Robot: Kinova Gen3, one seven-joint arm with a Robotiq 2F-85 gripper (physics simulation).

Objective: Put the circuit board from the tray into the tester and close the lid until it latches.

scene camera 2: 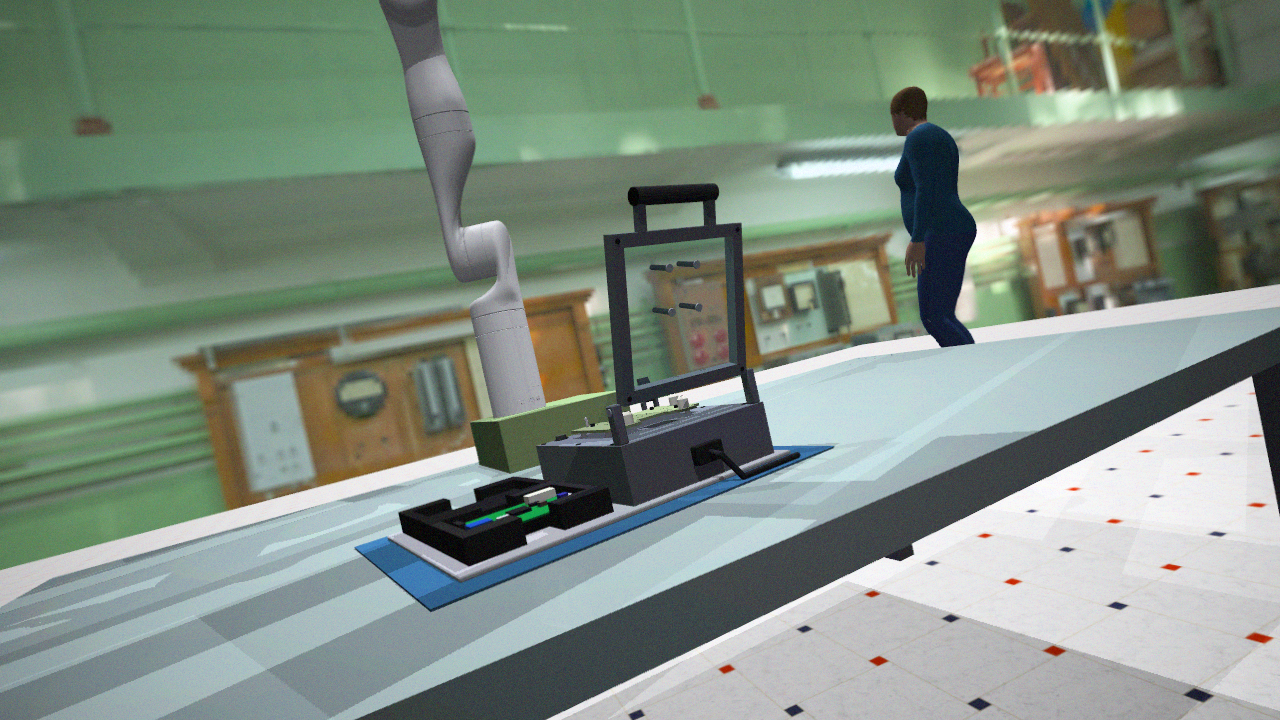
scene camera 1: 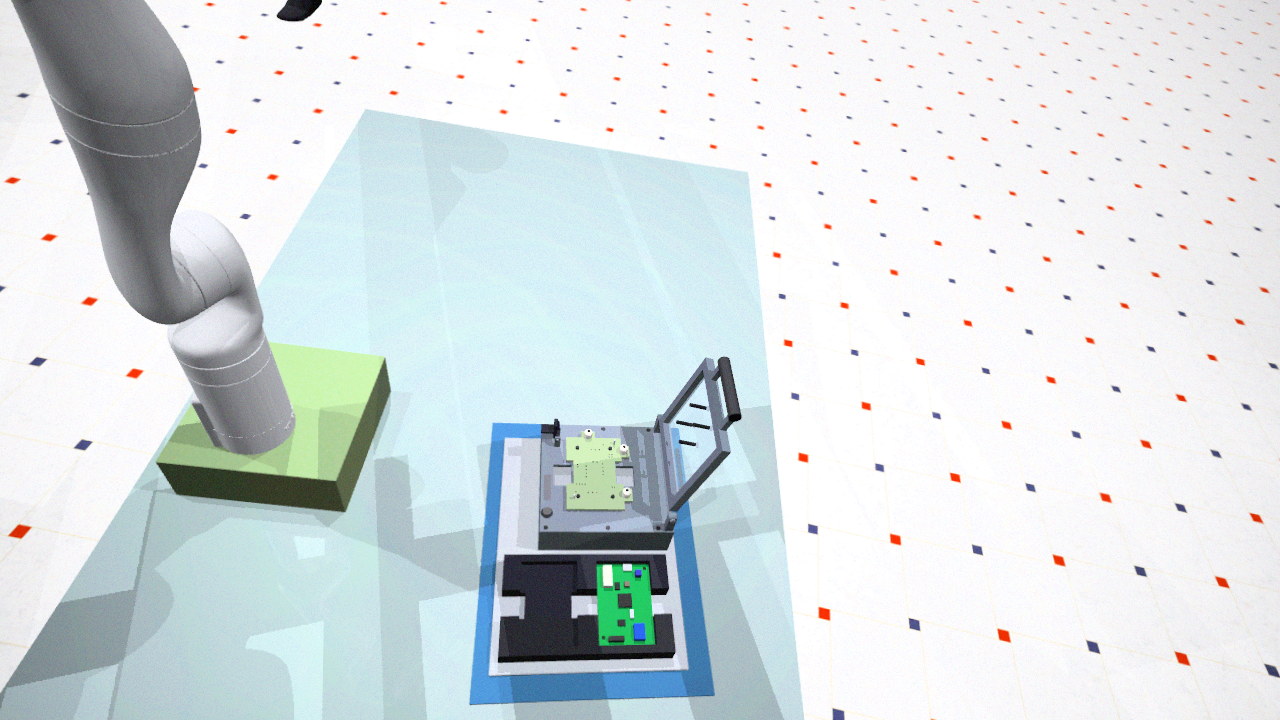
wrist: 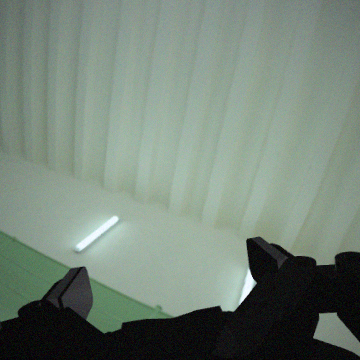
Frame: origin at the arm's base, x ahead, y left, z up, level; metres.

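Where they show: gripper, fingertip midpoint: (wrist: 169,269); arm's base at its link origin: (scene camera 2: 520,411) (scene camera 1: 257,426).
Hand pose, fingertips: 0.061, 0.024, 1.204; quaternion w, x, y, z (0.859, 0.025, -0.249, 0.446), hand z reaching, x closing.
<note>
Each offset is from my fingertips to the top centre of the thing, as dx, dy, dz. "pt": to the spot under its first point. Level surfaces: height alone.
The green circuit board {+0.413, -0.287, -1.257} (scene camera 1: 614,619) (scene camera 2: 534,511) lies in the right-hand pocket of the black tray (scene camera 1: 546,608) (scene camera 2: 487,542); the left-hand pocket holds no board. The grey tester {pt +0.393, -0.203, -1.249} (scene camera 1: 604,540) (scene camera 2: 590,467) stands beside the tray, with a pale green plate {+0.392, -0.109, -1.203} (scene camera 1: 595,497) on top. Its lid (scene camera 1: 699,480) (scene camera 2: 619,322) stands open, raised on the hinge side, with a black handle {+0.533, -0.125, -1.009} (scene camera 1: 729,389) (scene camera 2: 673,194) at its upper edge. My gripper (wrist: 169,269) is open and empty in the wrist view, pointing at the ceiling and a wall; it does not show in the scene views.
The arm (scene camera 1: 241,394) (scene camera 2: 510,358) rises from a green block (scene camera 1: 331,385) (scene camera 2: 510,443) on the table. A blue mat {dz -1.283} (scene camera 1: 590,687) (scene camera 2: 429,594) lies under the tray and tester. A black cable {pt +0.523, -0.122, -1.264} (scene camera 2: 729,462) leaves the tester. A person (scene camera 2: 935,197) stands beyond the table.
</note>
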